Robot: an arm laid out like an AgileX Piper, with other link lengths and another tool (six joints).
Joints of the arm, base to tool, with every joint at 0 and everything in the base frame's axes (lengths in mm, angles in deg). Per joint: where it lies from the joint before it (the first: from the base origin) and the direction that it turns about. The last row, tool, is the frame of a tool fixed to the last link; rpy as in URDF.
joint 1: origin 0 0 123 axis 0 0 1
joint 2: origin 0 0 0 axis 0 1 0
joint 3: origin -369.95 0 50.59 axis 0 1 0
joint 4: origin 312.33 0 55.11 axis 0.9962 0 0.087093
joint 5: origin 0 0 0 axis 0 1 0
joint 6: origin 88.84 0 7.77 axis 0.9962 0 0.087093
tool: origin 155.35 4 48.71 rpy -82.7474 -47.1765 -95.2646
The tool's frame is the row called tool.
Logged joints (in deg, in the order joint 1, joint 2, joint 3, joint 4, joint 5, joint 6), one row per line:
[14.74, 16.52, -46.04, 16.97, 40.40, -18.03]
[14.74, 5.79, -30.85, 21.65, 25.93, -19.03]
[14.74, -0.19, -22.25, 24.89, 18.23, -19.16]
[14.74, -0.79, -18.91, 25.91, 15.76, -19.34]
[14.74, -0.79, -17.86, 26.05, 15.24, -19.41]
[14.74, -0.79, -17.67, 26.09, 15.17, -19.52]
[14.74, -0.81, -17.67, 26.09, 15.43, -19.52]
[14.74, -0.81, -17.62, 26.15, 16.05, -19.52]
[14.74, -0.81, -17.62, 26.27, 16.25, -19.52]
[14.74, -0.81, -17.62, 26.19, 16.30, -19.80]
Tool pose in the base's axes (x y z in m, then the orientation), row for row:
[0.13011, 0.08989, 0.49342, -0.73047, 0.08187, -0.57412, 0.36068]
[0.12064, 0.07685, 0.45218, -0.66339, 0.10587, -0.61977, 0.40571]
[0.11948, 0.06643, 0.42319, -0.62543, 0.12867, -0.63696, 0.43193]
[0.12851, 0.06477, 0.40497, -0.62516, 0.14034, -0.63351, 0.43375]
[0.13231, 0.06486, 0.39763, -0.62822, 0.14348, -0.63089, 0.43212]
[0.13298, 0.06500, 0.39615, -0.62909, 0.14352, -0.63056, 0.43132]
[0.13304, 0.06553, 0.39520, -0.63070, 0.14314, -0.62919, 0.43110]
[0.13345, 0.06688, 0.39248, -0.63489, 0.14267, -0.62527, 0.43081]
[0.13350, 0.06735, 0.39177, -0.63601, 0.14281, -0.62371, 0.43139]
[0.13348, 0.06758, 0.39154, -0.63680, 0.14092, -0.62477, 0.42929]
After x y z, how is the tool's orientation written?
As a quaternion, x y z w.
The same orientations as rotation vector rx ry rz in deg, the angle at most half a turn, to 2 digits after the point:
[-107.86, 12.09, -84.77]
[-95.90, 15.30, -89.59]
[-89.33, 18.38, -90.98]
[-89.22, 20.03, -90.41]
[-89.72, 20.49, -90.10]
[-89.88, 20.50, -90.09]
[-90.12, 20.45, -89.90]
[-90.73, 20.39, -89.35]
[-90.86, 20.40, -89.11]
[-91.06, 20.15, -89.34]

